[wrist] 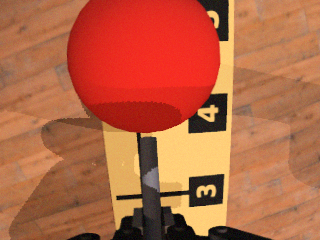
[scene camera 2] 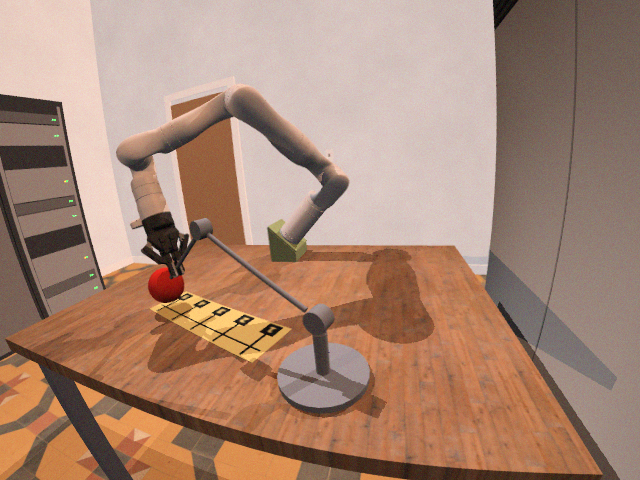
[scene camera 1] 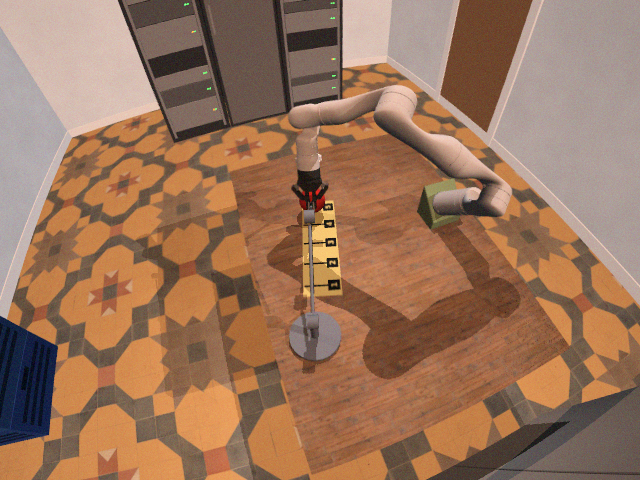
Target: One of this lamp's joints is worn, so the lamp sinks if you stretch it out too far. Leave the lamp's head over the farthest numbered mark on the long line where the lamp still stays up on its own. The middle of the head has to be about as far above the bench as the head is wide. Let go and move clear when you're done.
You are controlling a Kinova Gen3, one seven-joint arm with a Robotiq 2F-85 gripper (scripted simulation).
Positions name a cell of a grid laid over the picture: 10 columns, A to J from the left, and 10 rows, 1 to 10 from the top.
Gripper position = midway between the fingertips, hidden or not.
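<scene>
Gripper visible in scene camera 1 (E5), scene camera 2 (C6) and the wrist view (E10).
</scene>
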